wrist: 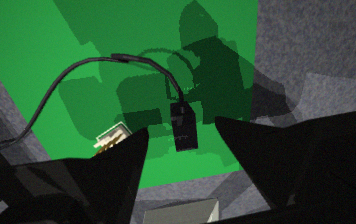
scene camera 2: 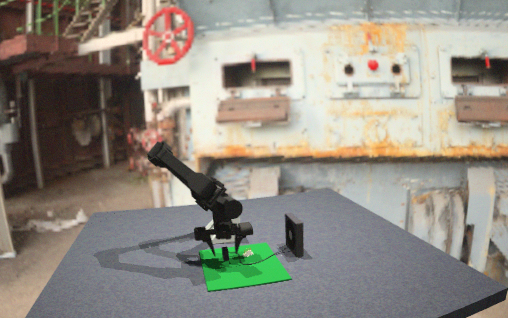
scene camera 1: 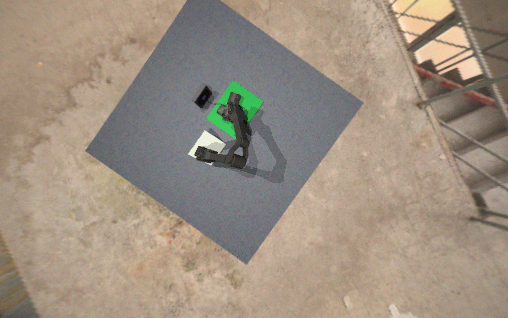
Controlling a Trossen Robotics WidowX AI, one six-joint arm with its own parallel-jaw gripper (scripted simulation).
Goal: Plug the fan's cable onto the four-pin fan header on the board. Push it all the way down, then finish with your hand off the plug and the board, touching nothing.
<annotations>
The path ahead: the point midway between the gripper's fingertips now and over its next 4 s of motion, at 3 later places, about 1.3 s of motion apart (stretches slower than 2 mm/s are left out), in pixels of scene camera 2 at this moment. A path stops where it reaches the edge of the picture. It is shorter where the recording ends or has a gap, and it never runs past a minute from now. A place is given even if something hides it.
The gripper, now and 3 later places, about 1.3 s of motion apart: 225,254; 235,240; 245,238; 245,244
</annotations>
